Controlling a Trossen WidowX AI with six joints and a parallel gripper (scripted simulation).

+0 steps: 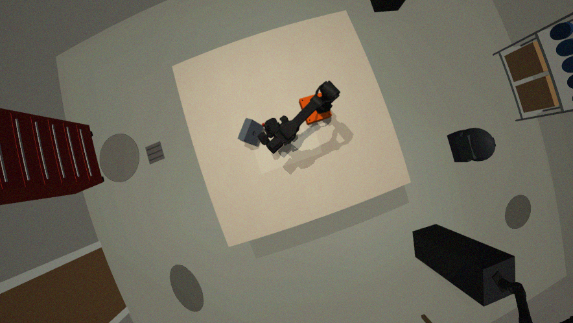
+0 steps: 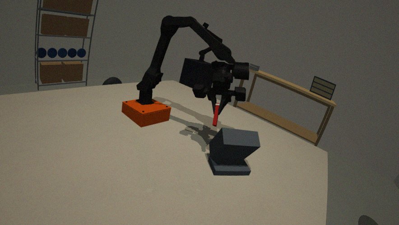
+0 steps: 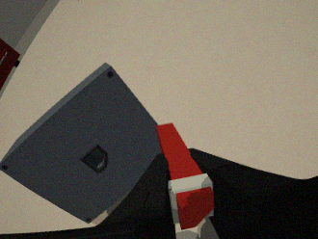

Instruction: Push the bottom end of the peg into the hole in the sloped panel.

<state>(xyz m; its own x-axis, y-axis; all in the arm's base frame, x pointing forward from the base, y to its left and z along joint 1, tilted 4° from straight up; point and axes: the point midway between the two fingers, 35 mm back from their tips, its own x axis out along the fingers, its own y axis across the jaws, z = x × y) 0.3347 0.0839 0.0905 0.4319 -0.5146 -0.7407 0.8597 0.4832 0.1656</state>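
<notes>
Right now the grey sloped panel is 100 mm ahead of my gripper tip and 60 mm below it. Also, from my gripper tip: red peg (10 mm to the left, 10 mm behind, 10 mm above).
</notes>
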